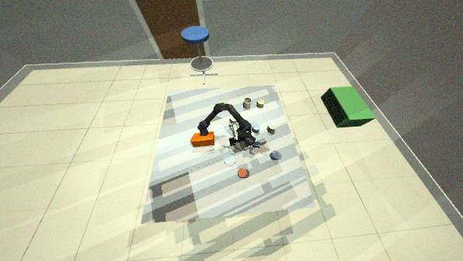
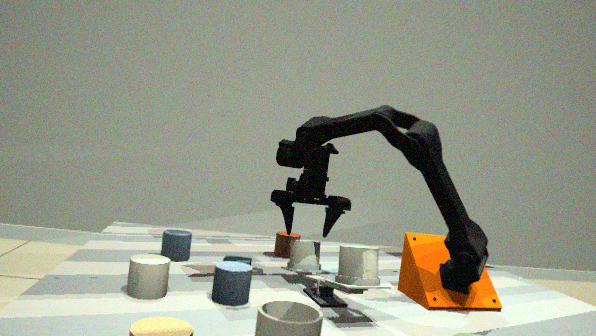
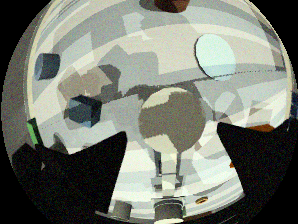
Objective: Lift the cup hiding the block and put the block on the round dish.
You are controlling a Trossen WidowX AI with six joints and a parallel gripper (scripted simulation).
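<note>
My gripper tip is 6 cm above the small grey block. From my gripper tip the other things lie so: pale blue round dish 12 cm to the right, 10 cm below, 8 cm behind; then small balance 13 cm to the left, 6 cm below, 4 cm behind; then blue block 15 cm ahead, 8 cm below, 3 cm to the left.
</note>
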